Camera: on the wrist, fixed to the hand. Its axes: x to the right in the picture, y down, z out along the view.
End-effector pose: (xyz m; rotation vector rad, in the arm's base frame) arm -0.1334 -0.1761 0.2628 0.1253 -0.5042 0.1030
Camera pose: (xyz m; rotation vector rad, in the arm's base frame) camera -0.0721 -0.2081 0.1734 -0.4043 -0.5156 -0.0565
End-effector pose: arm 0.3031 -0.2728 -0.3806 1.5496 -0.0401 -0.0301
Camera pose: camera 0.3156 -0.1722 -0.4306 1.0033 -0.0146 -0.0524
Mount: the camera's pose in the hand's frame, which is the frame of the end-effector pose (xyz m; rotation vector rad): 0.0076 -0.0479 -0.1021 -0.5468 -0.0003 -0.0199
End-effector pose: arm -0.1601 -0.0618 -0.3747 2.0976 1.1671 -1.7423
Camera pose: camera -0.1142 0.0335 -0.3348 1.7545 1.4622 -1.2364
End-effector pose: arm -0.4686 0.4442 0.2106 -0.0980 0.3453 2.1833
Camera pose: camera -0.4404 0.4482 0.1012 -0.4001 -0.2604 2.2030
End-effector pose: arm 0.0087 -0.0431 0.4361 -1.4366 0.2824 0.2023
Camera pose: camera 0.0234 -0.1506 0.4678 -1.9793 0.2202 0.2771
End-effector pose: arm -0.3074 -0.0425 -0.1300 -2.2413 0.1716 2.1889
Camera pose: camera -0.2016 -0.0035 -0.1384 1.9420 0.4024 -1.9358
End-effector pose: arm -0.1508 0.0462 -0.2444 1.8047 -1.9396 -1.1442
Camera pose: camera -0.0503 0.0055 -0.2123 1.5215 -1.4154 -1.4966
